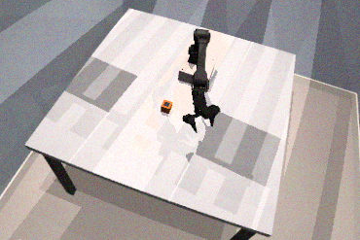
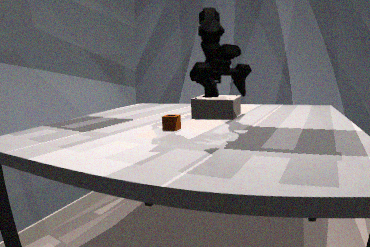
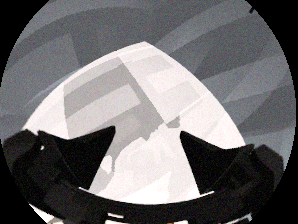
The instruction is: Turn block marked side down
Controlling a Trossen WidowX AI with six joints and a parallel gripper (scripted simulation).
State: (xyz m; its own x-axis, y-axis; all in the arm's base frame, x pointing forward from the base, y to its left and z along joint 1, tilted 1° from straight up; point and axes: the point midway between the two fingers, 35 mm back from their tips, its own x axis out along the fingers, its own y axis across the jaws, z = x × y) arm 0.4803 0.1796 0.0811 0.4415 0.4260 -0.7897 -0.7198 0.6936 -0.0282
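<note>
Right now my gripper tip is 140 mm past the orange block, 240 mm to the left of it and 90 mm above it.
</note>
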